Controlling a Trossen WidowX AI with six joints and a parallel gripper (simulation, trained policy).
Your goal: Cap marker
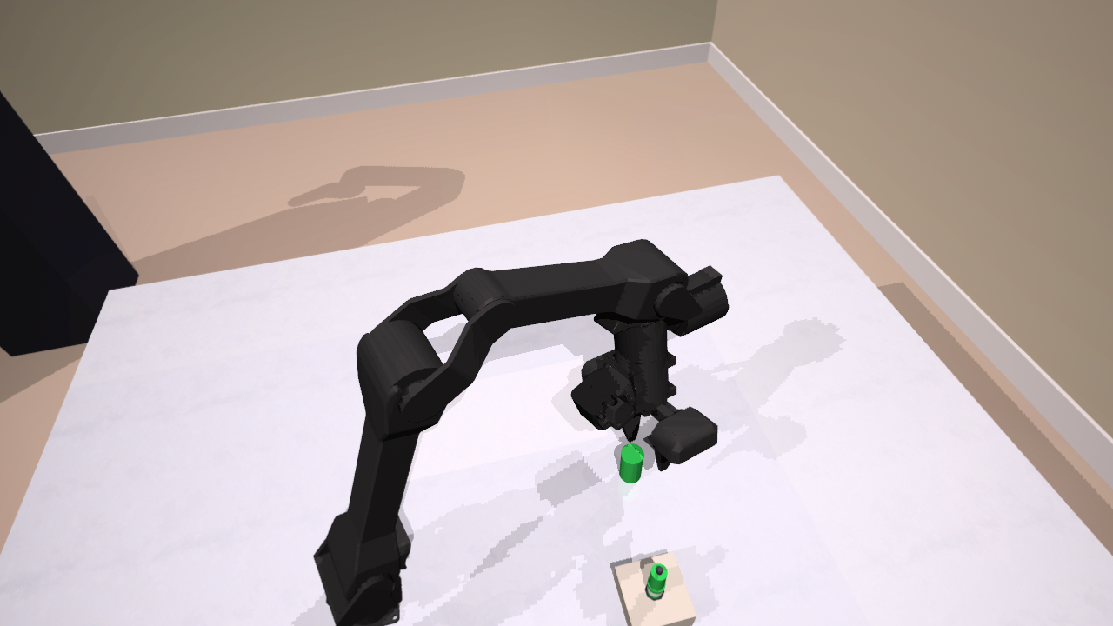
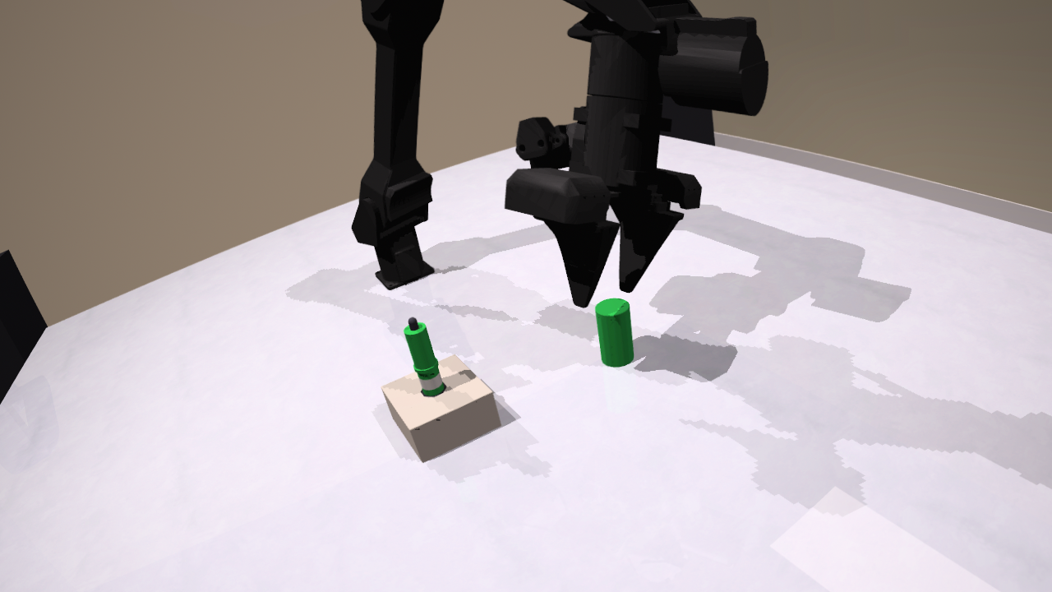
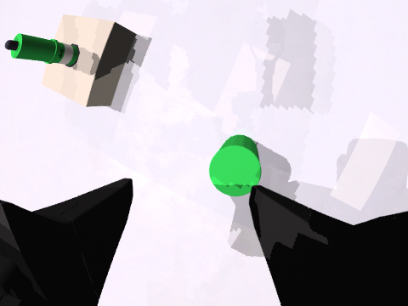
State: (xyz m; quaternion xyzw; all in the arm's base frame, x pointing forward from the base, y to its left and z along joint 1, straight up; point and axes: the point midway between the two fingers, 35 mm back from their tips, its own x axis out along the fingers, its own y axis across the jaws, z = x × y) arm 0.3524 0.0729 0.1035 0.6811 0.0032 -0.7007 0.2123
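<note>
Now: gripper tip 10 mm past the green cap, 20 mm to the right of it and 40 mm above it. From my gripper tip the other things lie so: beige holder block 40 mm behind, 140 mm to the right, 50 mm below.
</note>
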